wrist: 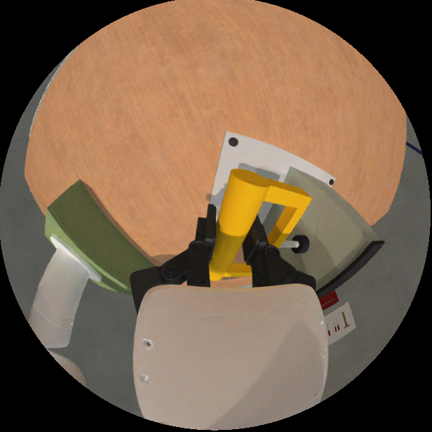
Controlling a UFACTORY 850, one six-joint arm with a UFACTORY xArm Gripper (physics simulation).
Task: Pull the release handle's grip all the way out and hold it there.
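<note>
The release handle's yellow grip (242, 205) is a thick round bar at the centre of the wrist view, with a flat yellow bracket running from it toward a grey-green housing (334, 225) on the right. The housing stands on a light base plate (227, 159) with dark bolts. My gripper (228, 218) is shut on the yellow grip, one black finger on each side of the bar. A short light rod with a black knob (300, 244) sticks out beside the bracket. The lower end of the grip is partly hidden by the gripper.
A green block (97, 232) stands at the left on the wooden table (200, 75), with a pale cylindrical part (60, 297) beside it. A red item (329, 300) and a white card with small pictures (345, 327) lie at the lower right. Grey floor surrounds the table.
</note>
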